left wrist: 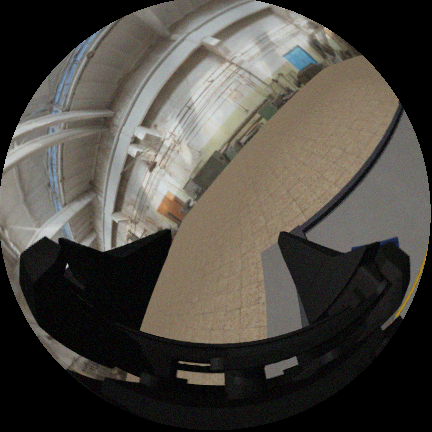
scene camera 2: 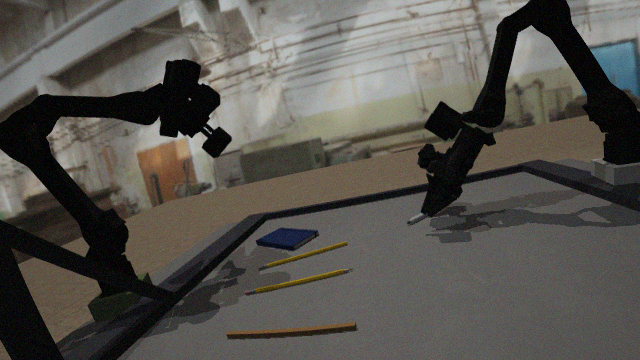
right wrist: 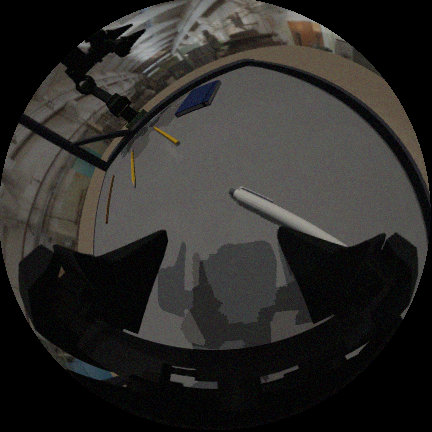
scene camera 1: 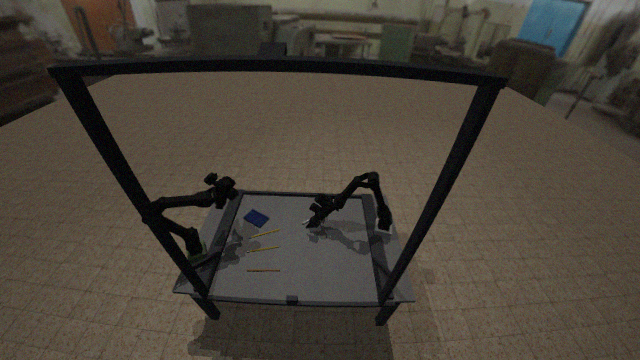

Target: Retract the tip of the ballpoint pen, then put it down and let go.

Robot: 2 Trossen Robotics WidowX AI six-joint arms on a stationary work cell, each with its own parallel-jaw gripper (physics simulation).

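Where they show: left gripper, fingertip midpoint: (left wrist: 226, 236) (scene camera 2: 205, 127); right gripper, fingertip midpoint: (scene camera 2: 426, 215) (right wrist: 223, 234) (scene camera 1: 308, 224); left arm's base, origin of the base link: (right wrist: 132, 117) (scene camera 1: 195, 249); right arm's base, origin of the base link: (scene camera 2: 624, 160) (scene camera 1: 383, 225).
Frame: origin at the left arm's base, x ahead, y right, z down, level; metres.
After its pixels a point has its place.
A white ballpoint pen (right wrist: 278, 215) {z 0.029, x 0.667, y 0.076 m} (scene camera 2: 416, 218) {z 0.031, x 0.640, y 0.082 m} (scene camera 1: 306, 221) {z 0.029, x 0.649, y 0.079 m} lies flat on the grey table (scene camera 1: 326, 275) {z 0.040, x 0.575, y 0.444 m} (scene camera 2: 408, 303) {z 0.040, x 0.449, y 0.305 m} right of the middle. My right gripper (right wrist: 223, 234) {z 0.019, x 0.644, y 0.113 m} (scene camera 2: 431, 211) {z 0.019, x 0.644, y 0.113 m} (scene camera 1: 312, 222) {z 0.019, x 0.644, y 0.113 m} is open and empty, tilted down just above the table. In the right wrist view one end of the pen is hidden behind the right-hand finger, and the clip end points out ahead. My left gripper (left wrist: 226, 236) {z -0.282, x 0.259, y -0.178 m} (scene camera 1: 223, 194) (scene camera 2: 181, 100) is open and empty, held high over the table's left edge, far from the pen.
A blue notebook (scene camera 1: 256, 218) {z 0.028, x 0.380, y -0.089 m} (scene camera 2: 287, 238) {z 0.028, x 0.379, y -0.073 m} (right wrist: 198, 97) {z 0.028, x 0.408, y -0.074 m} lies at the left. Two yellow pencils (scene camera 1: 264, 233) {z 0.033, x 0.385, y 0.041 m} (scene camera 2: 303, 255) {z 0.034, x 0.384, y 0.043 m} and a brown stick (scene camera 1: 263, 270) {z 0.034, x 0.297, y 0.265 m} (scene camera 2: 291, 331) {z 0.033, x 0.300, y 0.267 m} lie in front of it. A dark frame post (scene camera 1: 447, 178) {z -0.753, x 0.716, y 0.702 m} rises at the right.
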